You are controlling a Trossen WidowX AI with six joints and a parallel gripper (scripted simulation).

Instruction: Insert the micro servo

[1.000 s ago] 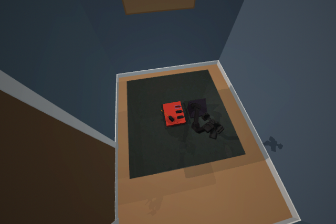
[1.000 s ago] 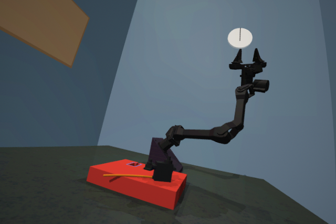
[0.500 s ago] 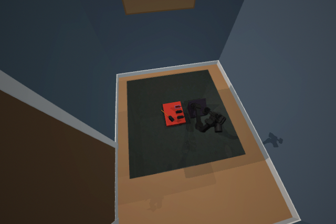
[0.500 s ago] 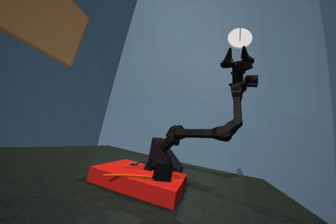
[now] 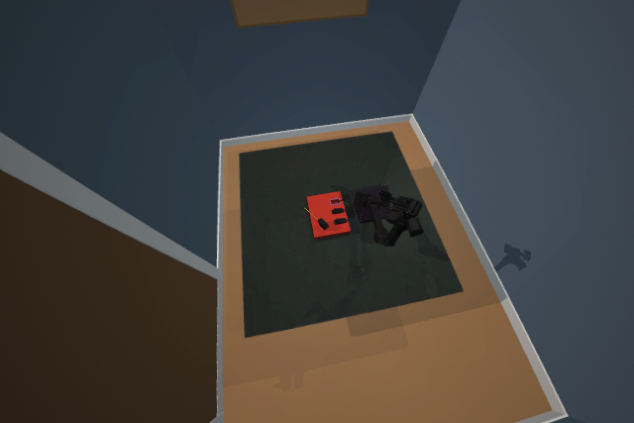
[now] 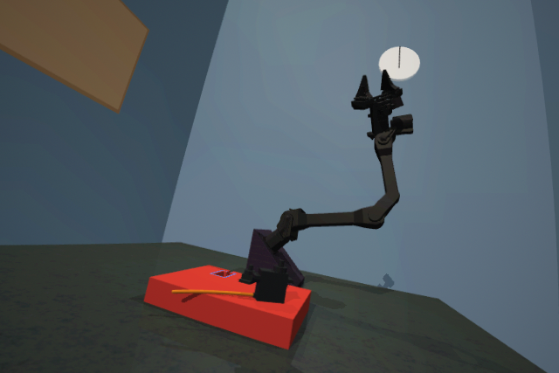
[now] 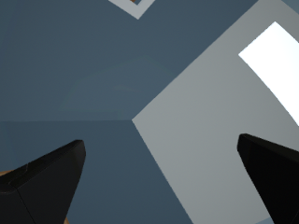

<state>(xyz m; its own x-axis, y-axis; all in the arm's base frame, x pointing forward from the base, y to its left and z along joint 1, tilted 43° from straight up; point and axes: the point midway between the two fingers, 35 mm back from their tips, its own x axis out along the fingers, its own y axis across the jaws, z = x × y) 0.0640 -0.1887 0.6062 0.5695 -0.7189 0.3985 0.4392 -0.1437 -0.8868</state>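
The deck is 19 cm ahead of my gripper tip, 27 cm to the right of it and 70 cm below it.
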